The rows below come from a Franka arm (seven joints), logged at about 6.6 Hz.
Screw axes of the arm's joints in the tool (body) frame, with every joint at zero. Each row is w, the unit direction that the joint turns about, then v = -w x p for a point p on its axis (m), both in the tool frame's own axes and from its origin. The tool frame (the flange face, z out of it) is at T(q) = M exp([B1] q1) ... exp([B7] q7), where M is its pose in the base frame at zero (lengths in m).
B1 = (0, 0, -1, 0, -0.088, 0)
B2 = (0, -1, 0, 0.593, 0, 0.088)
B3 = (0, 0, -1, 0, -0.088, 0)
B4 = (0, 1, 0, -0.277, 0, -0.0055)
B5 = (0, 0, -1, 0, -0.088, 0)
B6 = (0, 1, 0, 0.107, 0, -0.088)
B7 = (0, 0, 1, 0, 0, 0)
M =
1 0 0 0.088
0 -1 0 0
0 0 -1 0.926
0 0 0 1
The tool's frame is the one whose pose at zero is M.
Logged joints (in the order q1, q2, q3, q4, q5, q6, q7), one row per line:
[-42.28 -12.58 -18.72 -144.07 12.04 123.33 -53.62]
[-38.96 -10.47 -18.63 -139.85 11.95 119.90 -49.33]
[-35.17 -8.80 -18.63 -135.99 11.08 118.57 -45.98]
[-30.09 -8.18 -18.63 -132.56 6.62 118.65 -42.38]
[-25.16 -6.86 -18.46 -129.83 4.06 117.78 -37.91]
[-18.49 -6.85 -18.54 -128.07 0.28 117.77 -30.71]
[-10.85 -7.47 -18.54 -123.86 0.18 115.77 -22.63]
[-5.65 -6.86 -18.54 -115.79 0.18 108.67 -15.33]
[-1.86 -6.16 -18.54 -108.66 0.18 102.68 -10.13]
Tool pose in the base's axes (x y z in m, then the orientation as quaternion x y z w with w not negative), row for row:
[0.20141 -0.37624 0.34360 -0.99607 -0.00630 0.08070 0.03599]
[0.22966 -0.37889 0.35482 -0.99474 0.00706 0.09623 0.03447]
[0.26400 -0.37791 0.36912 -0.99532 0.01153 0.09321 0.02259]
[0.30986 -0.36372 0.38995 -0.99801 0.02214 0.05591 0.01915]
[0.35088 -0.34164 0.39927 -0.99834 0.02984 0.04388 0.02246]
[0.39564 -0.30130 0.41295 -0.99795 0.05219 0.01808 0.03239]
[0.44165 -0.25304 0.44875 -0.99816 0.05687 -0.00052 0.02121]
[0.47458 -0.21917 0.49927 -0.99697 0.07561 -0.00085 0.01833]
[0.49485 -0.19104 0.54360 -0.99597 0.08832 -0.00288 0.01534]
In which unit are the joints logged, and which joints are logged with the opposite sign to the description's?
The joints are logged in degrees. Opposite sign: q5.
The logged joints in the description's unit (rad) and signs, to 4 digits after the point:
[-0.7379 -0.2196 -0.3267 -2.5145 -0.2101 2.1525 -0.9358]
[-0.6800 -0.1827 -0.3252 -2.4408 -0.2086 2.0926 -0.8610]
[-0.6138 -0.1536 -0.3252 -2.3735 -0.1934 2.0694 -0.8025]
[-0.5252 -0.1428 -0.3252 -2.3136 -0.1155 2.0708 -0.7397]
[-0.4391 -0.1197 -0.3222 -2.2660 -0.0709 2.0556 -0.6617]
[-0.3227 -0.1196 -0.3236 -2.2352 -0.0049 2.0555 -0.5360]
[-0.1894 -0.1304 -0.3236 -2.1618 -0.0031 2.0206 -0.3950]
[-0.0986 -0.1197 -0.3236 -2.0209 -0.0031 1.8966 -0.2676]
[-0.0325 -0.1075 -0.3236 -1.8965 -0.0031 1.7921 -0.1768]

